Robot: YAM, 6 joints.
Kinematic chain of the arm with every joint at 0, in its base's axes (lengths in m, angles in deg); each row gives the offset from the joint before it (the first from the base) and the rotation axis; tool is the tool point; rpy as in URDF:
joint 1: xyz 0 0 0.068 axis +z
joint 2: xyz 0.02 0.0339 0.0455 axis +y
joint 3: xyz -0.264 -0.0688 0 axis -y
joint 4: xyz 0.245 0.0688 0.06 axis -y
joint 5: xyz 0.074 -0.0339 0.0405 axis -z
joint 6: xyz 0.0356 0 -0.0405 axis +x
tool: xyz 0 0 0 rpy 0 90 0
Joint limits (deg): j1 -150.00..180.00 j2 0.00..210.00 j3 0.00..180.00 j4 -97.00..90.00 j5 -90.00..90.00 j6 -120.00..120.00
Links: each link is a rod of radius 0.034 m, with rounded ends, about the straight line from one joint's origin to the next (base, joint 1, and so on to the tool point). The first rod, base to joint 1, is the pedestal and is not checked.
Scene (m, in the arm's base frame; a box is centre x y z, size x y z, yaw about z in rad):
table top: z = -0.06
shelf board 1: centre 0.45 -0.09 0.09 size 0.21 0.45 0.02 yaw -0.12
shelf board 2: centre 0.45 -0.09 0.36 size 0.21 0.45 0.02 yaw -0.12
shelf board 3: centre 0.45 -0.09 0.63 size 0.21 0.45 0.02 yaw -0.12
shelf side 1: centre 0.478 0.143 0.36 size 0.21 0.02 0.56 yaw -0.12
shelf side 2: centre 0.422 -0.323 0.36 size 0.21 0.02 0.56 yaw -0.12
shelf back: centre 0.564 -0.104 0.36 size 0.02 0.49 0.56 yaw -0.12
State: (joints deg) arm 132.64 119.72 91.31 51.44 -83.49 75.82
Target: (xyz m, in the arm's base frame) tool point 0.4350 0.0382 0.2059
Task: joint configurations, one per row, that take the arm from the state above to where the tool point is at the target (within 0.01 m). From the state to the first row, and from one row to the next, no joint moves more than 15 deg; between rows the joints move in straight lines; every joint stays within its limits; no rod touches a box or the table.
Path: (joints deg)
1: 118.52 115.76 84.42 51.41 -84.21 75.82
2: 104.40 111.80 77.53 51.37 -84.94 75.82
3: 90.27 107.83 70.64 51.34 -85.66 75.82
4: 76.15 103.87 63.75 51.30 -86.38 75.82
5: 62.03 99.91 56.86 51.27 -87.11 75.82
6: 47.91 95.95 49.97 51.24 -87.83 75.82
7: 33.78 91.98 43.08 51.20 -88.55 75.82
8: 19.66 88.02 36.19 51.17 -89.28 75.82
9: 5.54 84.06 29.30 51.14 -90.00 75.82
10: 3.81 95.85 43.44 50.81 -88.77 75.82
11: 2.08 107.64 57.59 50.48 -87.53 75.82
12: 0.35 119.43 71.74 50.15 -86.30 75.82

